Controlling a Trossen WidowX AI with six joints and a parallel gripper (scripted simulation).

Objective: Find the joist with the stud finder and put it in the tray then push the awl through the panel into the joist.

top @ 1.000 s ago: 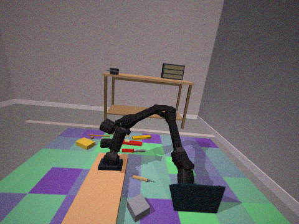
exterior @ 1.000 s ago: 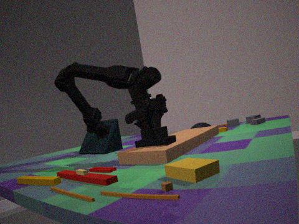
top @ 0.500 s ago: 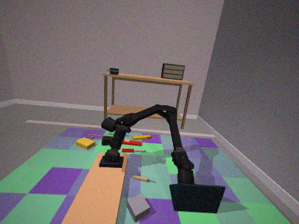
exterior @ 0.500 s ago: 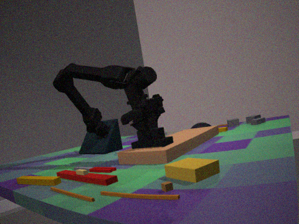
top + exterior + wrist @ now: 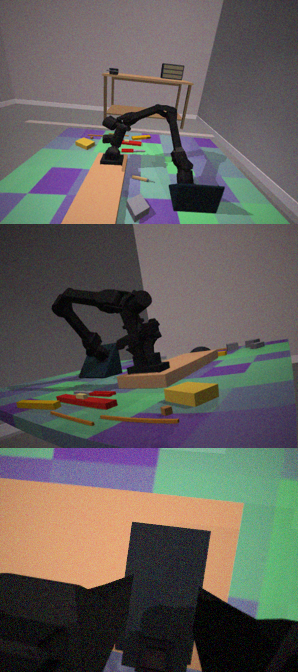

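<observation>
Now: gripper tip 200 mm past the awl, 110 mm to the right of it and 60 mm above it. The rest, counted from my gripper tip: stud finder 20 mm behind, 20 mm above; yellow block 210 mm ahead, 220 mm to the right, 50 mm below.
</observation>
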